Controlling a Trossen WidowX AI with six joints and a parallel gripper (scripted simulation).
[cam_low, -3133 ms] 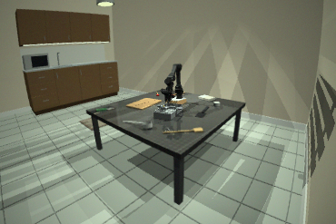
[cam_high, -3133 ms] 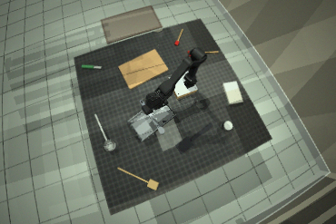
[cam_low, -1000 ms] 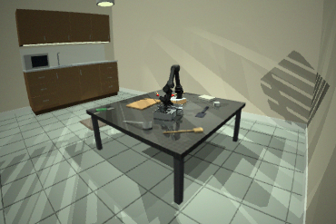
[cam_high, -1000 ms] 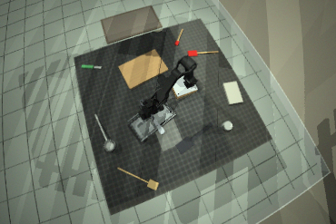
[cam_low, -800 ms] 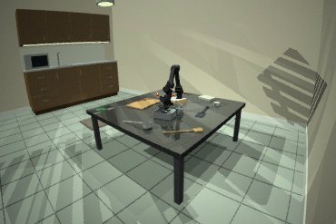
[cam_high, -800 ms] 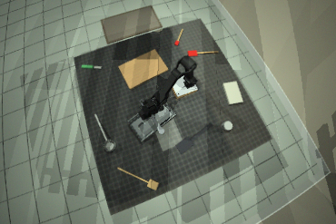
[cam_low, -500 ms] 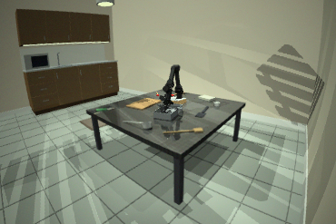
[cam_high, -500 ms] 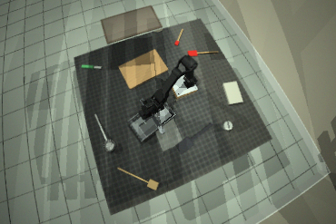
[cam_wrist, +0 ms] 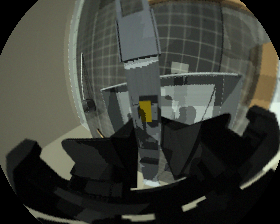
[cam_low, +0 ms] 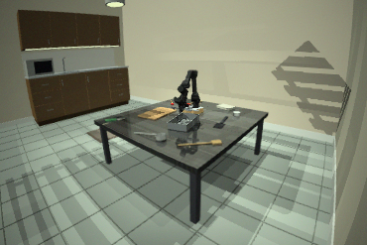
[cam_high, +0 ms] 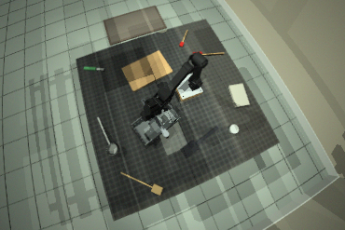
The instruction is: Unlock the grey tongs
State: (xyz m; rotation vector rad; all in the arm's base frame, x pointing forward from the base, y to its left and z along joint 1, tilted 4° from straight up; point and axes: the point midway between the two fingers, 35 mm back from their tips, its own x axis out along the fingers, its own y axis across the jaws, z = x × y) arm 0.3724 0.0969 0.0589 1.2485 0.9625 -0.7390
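Now: gripper tip 30 mm to the left of the yellow lock piece, 30 mm below it and 10 mm past it. Round my gripper tip: black spatula: 290 mm to the left, 230 mm behind, 100 mm below; wooden board: 400 mm to the right, 110 mm behind, 100 mm below; roasting tin: 80 mm below, 30 mm to the left, 20 mm behind.
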